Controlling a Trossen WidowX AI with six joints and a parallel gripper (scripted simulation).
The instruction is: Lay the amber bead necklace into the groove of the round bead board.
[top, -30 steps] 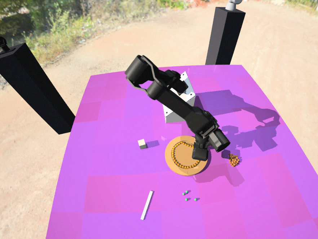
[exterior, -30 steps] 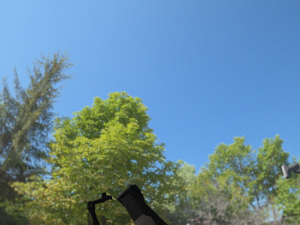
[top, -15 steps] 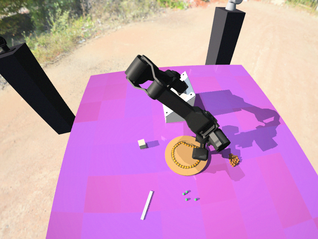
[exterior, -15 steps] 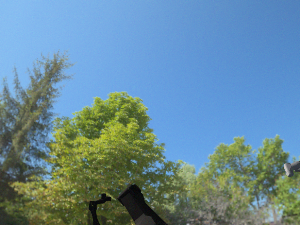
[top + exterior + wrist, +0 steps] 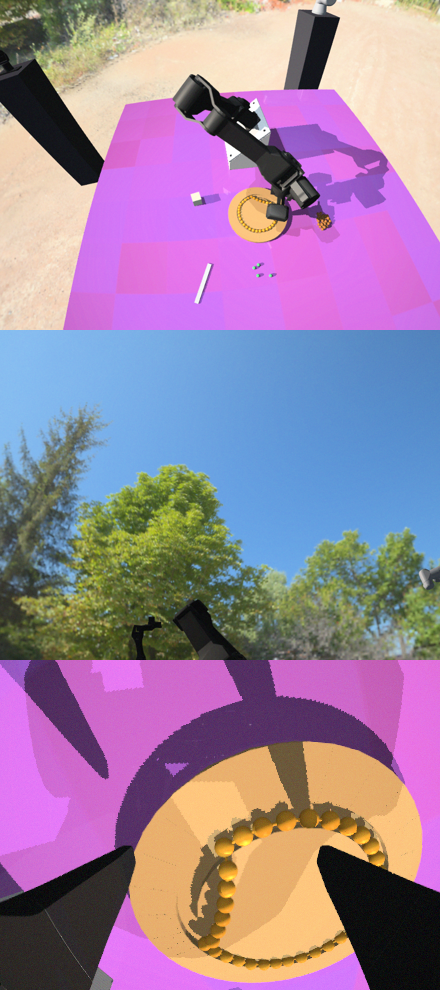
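My gripper tip is now 6 cm to the left of the round tan bead board, 1 cm short of it and 1 cm above it. The rest, counted from my gripper tip: small cream cube 25 cm to the right, 9 cm behind; white bar 29 cm to the right, 19 cm ahead, 2 cm below.
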